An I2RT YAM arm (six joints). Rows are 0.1 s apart.
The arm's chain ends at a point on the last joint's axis. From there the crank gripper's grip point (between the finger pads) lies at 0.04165 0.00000 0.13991 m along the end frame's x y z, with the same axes.
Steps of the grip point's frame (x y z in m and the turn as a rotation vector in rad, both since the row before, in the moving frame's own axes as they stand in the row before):
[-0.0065 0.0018 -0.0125 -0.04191 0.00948 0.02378]
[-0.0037 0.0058 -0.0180 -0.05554 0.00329 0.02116]
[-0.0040 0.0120 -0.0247 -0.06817 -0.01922 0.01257]
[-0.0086 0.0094 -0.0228 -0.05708 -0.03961 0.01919]
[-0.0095 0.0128 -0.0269 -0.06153 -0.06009 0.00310]
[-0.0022 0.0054 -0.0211 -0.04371 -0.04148 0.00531]
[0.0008 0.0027 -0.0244 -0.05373 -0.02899 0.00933]
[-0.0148 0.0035 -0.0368 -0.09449 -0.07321 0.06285]
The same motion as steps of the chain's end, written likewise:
[-0.0077 -0.0051 -0.0120 -0.04191 0.00948 0.02378]
[-0.0041 -0.0028 -0.0176 -0.05554 0.00329 0.02116]
[-0.0012 0.0019 -0.0251 -0.06817 -0.01922 0.01257]
[-0.0029 0.0006 -0.0241 -0.05708 -0.03961 0.01919]
[-0.0010 0.0040 -0.0289 -0.06153 -0.06009 0.00310]
[0.0037 -0.0010 -0.0226 -0.04371 -0.04148 0.00531]
[0.0049 -0.0052 -0.0253 -0.05373 -0.02899 0.00933]
[-0.0040 -0.0121 -0.0387 -0.09449 -0.07321 0.06285]

